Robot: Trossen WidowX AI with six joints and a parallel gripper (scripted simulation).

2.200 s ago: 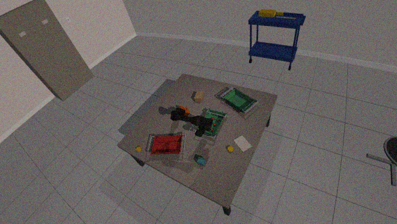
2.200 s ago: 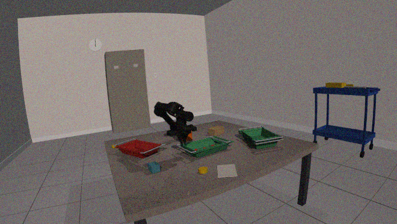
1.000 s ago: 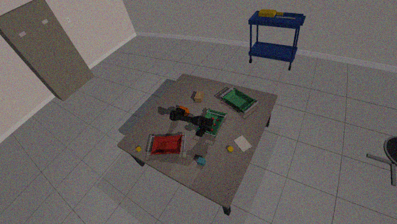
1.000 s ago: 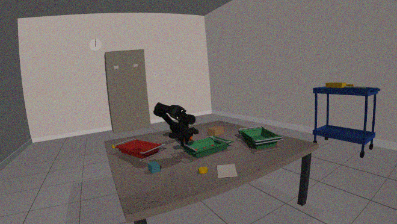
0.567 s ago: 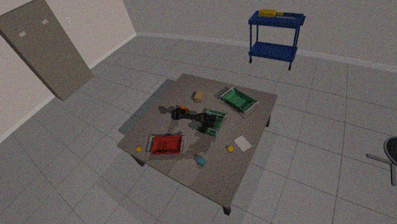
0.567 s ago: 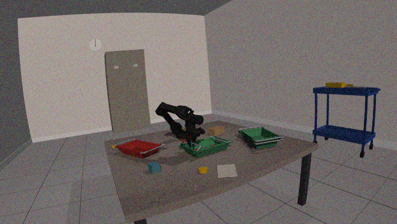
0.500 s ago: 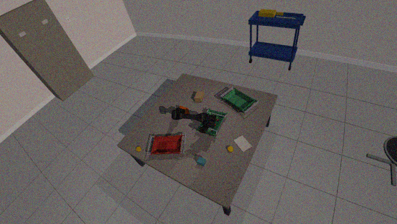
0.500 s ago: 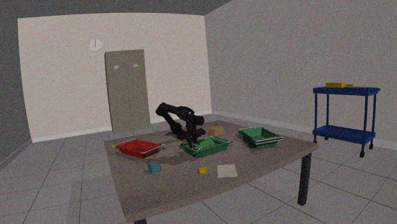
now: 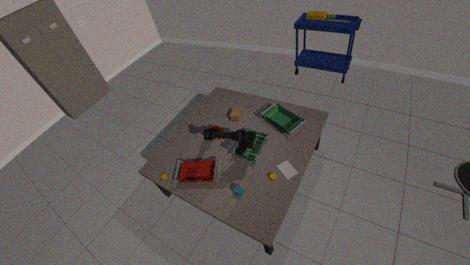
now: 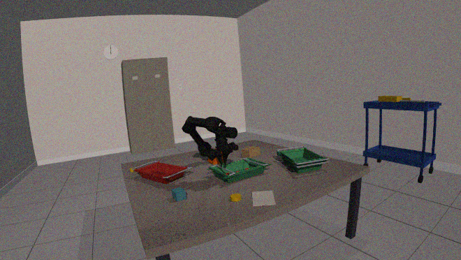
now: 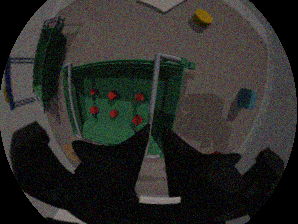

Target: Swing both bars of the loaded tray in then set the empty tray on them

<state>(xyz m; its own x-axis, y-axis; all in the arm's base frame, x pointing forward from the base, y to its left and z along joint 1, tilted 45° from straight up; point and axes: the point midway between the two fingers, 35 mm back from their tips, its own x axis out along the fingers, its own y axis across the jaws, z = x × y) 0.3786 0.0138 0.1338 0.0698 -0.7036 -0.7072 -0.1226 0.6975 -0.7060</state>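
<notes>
My gripper tip is 26 cm past the red tray, 32 cm to the left of it and 5 cm above it. Also, from my gripper tip: white card (35 cm ahead, 4 cm to the left, 9 cm below); then teal block (12 cm ahead, 30 cm to the right, 7 cm below); then tan box (36 cm behind, 38 cm to the left, 6 cm below).
</notes>
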